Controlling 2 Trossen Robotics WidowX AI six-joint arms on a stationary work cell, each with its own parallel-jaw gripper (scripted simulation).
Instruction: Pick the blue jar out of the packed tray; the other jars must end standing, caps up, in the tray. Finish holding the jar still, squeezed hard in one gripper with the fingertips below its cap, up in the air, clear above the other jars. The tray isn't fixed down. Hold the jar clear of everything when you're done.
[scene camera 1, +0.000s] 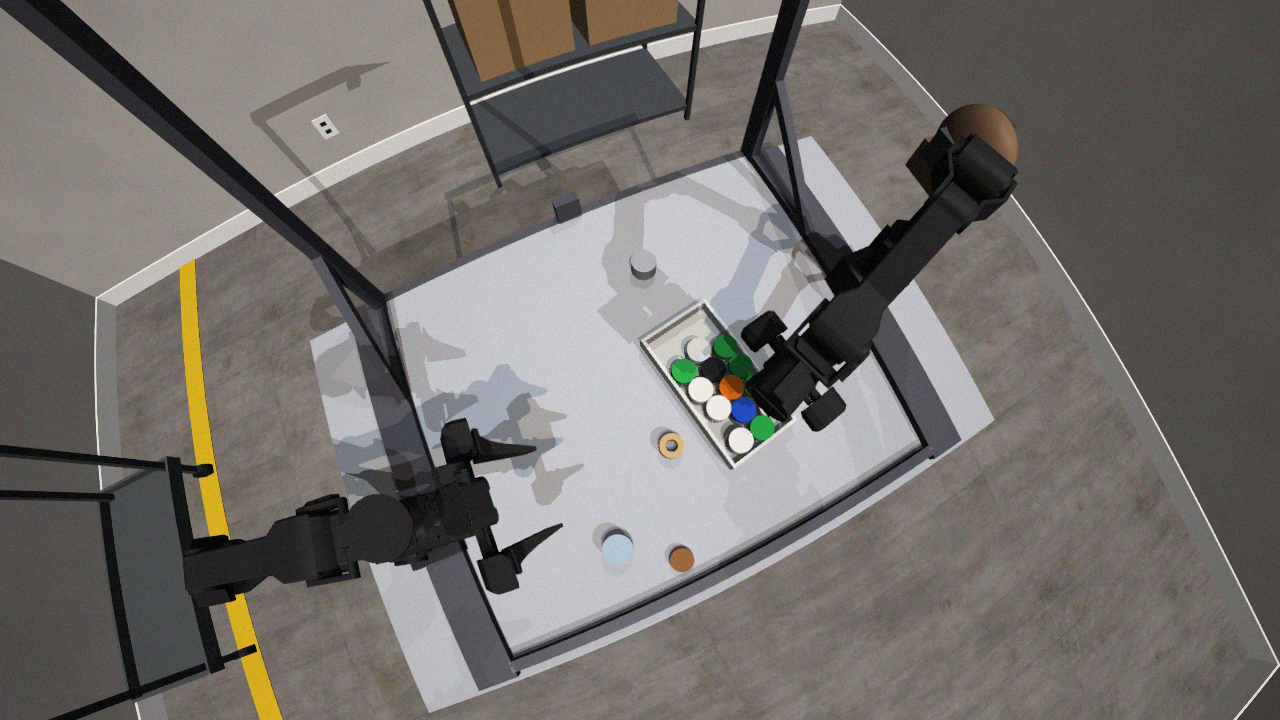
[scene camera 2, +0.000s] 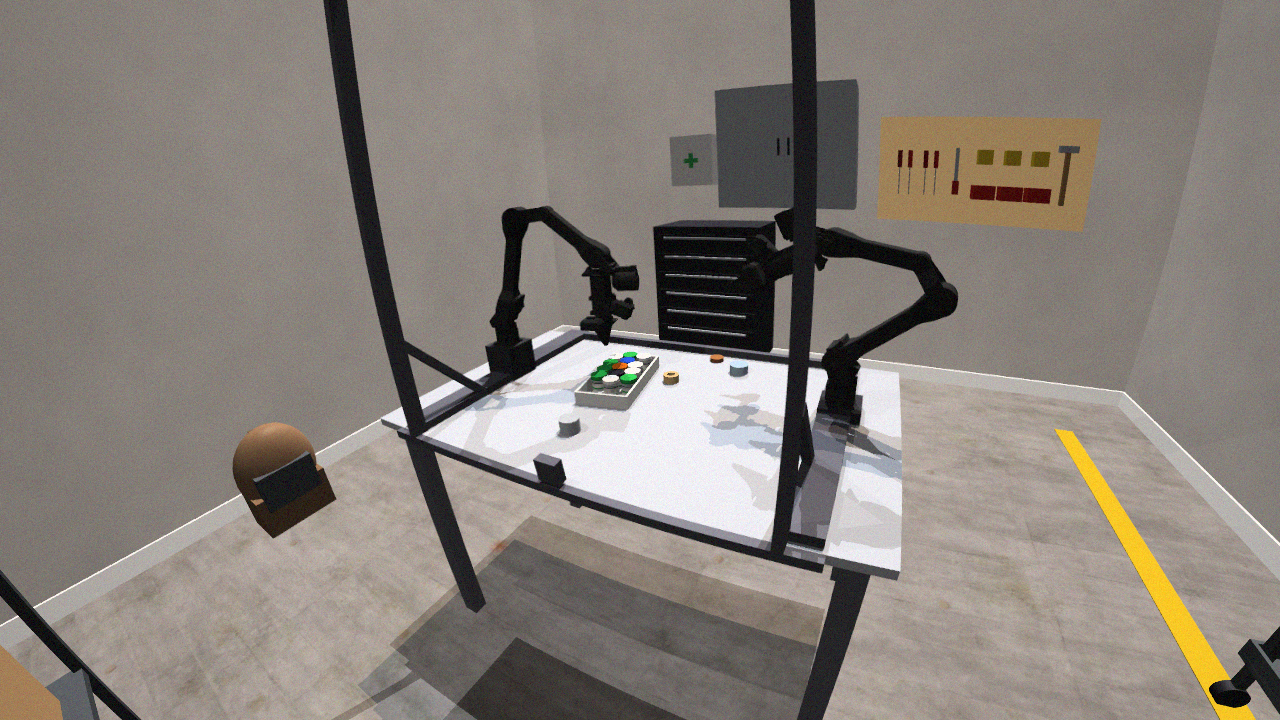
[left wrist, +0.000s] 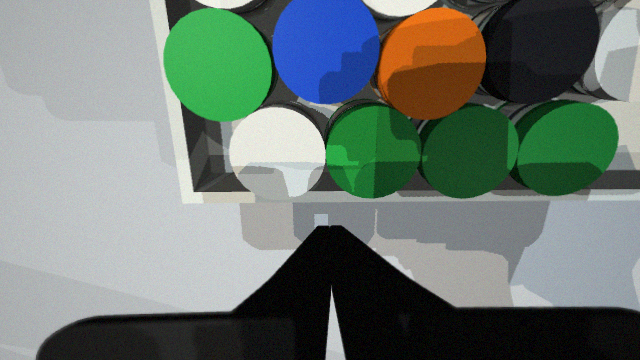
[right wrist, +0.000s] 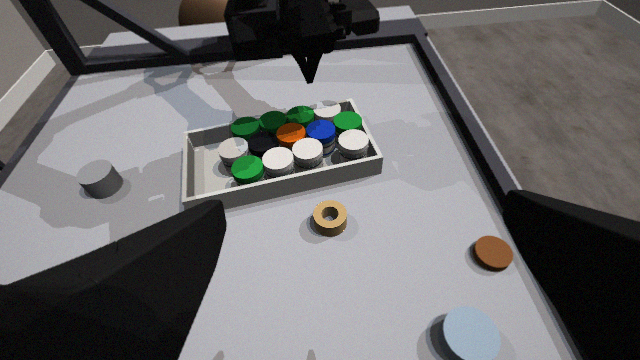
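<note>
My left gripper: in the pictures, scene camera 2, left wrist view and right wrist view among them. My right gripper: shown too, scene camera 2 and right wrist view included. Blue jar: in the pictures.
</note>
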